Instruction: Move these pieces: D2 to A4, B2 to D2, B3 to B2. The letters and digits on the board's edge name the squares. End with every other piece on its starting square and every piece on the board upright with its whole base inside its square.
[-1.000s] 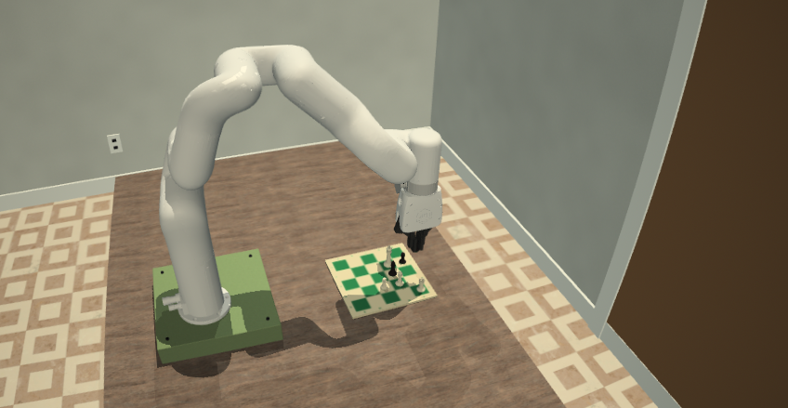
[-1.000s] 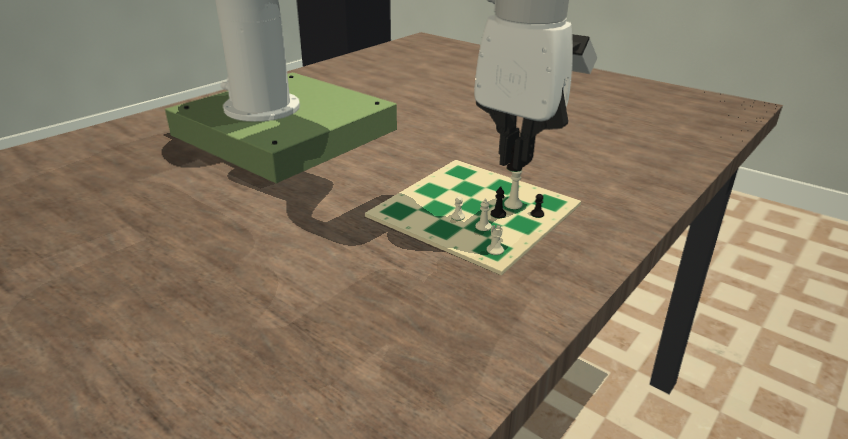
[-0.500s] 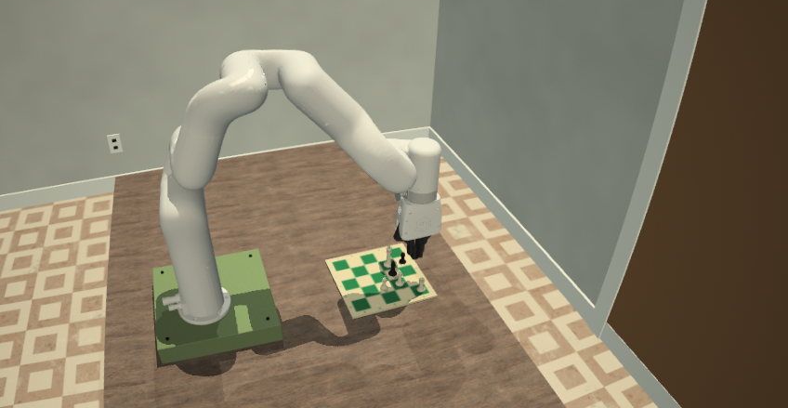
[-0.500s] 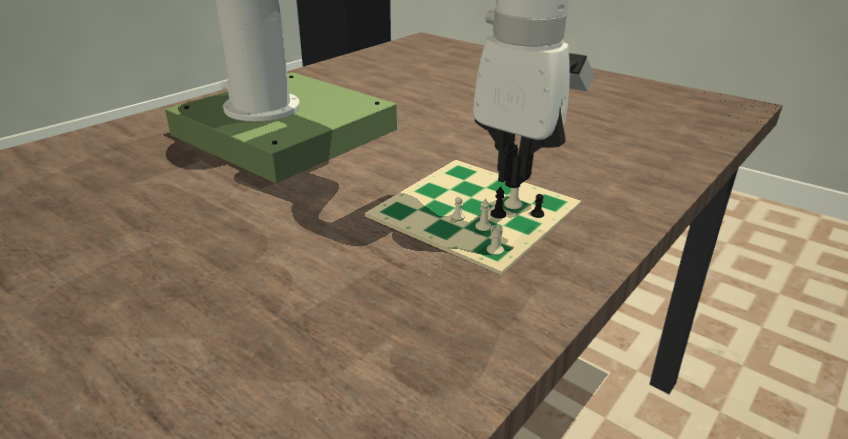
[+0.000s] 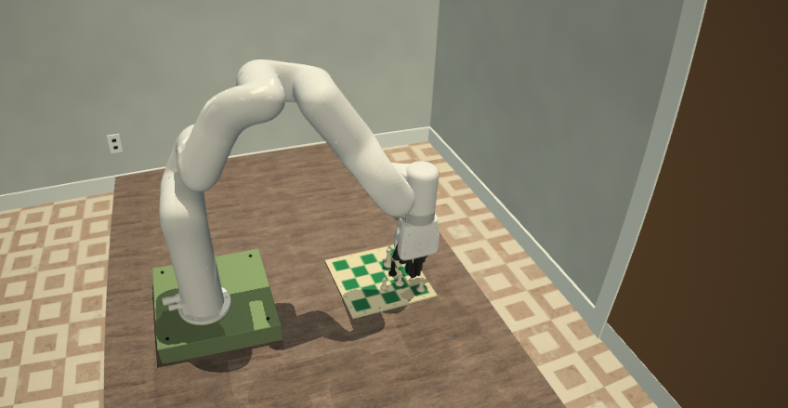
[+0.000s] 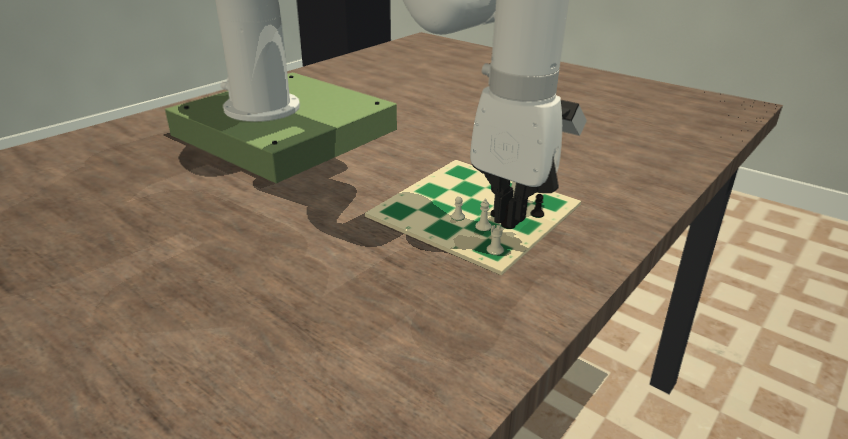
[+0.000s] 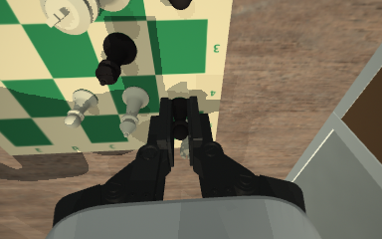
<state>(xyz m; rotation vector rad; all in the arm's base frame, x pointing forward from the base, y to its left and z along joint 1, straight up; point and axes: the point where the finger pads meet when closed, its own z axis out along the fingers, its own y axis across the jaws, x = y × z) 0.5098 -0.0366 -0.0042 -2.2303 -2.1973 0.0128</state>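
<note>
Now: the black bishop 40 mm to the left of my hand, 40 mm behind it and 20 mm below it. The rest, counted from my hand: chessboard: 70 mm behind, 50 mm below, 40 mm to the left; then white pawn: 80 mm behind, 30 mm below; then white king: 80 mm to the left, 30 mm behind, 10 mm below.
</note>
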